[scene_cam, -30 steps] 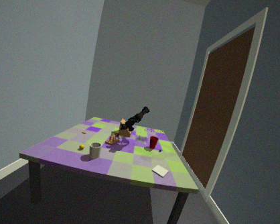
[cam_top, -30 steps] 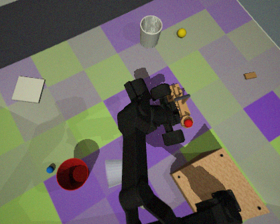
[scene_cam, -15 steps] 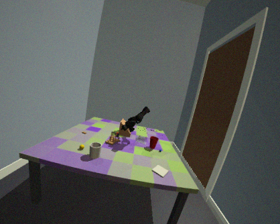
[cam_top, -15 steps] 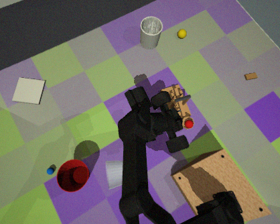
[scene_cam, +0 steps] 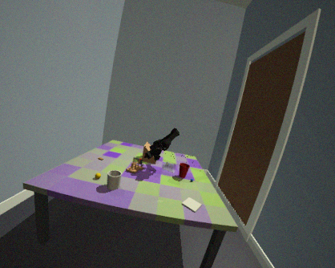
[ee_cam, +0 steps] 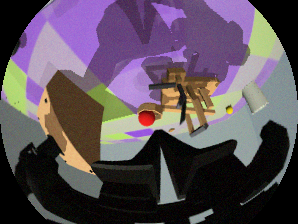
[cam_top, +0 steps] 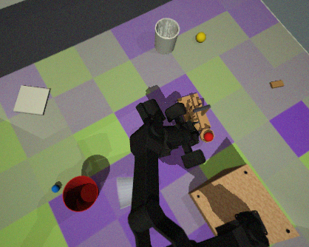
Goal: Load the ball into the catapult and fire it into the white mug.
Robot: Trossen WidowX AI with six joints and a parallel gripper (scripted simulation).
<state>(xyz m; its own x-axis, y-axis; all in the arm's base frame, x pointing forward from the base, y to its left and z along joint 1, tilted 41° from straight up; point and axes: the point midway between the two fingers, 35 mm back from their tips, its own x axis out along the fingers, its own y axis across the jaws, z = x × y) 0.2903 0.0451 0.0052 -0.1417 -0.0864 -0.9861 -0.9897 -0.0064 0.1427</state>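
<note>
My gripper tip is now 40 mm to the left of the red ball, 40 mm above it and 20 mm past it. From my gripper tip the other things lie so: red cup: 390 mm to the left, 70 mm below, 20 mm behind; white mug: 400 mm ahead, 80 mm to the right, 70 mm below; wooden catapult: 50 mm below, 50 mm ahead, 30 mm to the right.
</note>
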